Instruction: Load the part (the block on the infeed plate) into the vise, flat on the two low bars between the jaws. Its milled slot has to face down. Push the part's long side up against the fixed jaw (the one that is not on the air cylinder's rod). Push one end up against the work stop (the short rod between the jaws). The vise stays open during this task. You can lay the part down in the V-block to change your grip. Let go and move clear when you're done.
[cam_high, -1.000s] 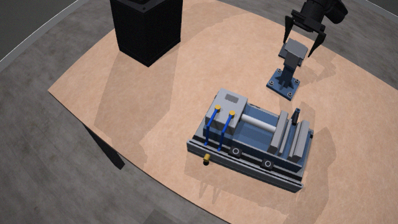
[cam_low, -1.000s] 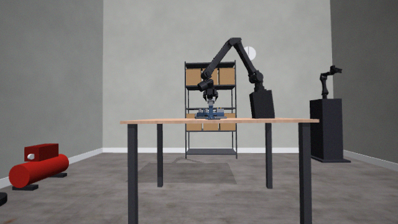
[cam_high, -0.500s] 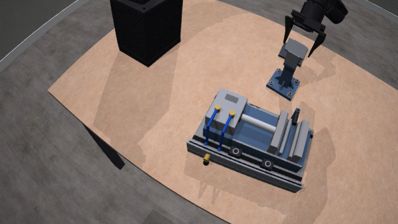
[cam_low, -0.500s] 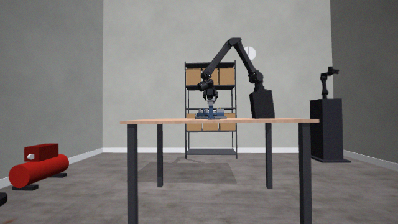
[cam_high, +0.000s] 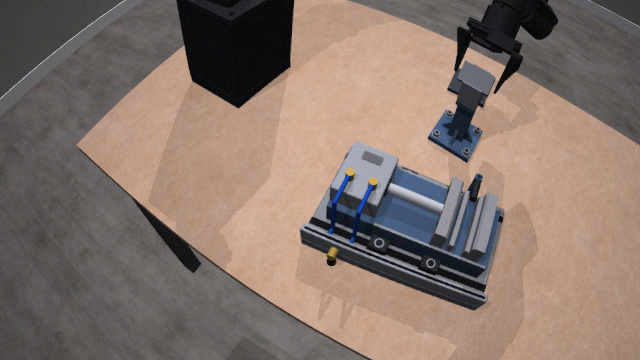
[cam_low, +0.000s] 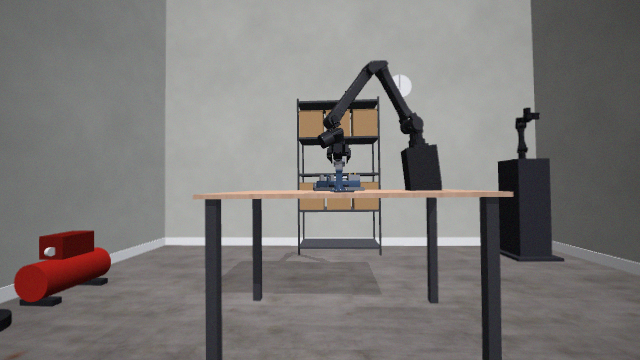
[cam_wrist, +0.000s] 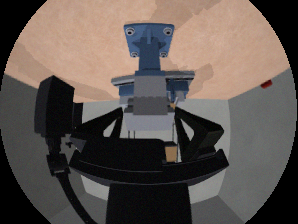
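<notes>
My hand is 1 cm above the grey part. Round my hand: grey plate 1 cm behind, 16 cm to the left, 15 cm below; then moving jaw 4 cm ahead, 22 cm to the right, 8 cm below; then work stop 7 cm ahead, 17 cm to the right, 7 cm below.
</notes>
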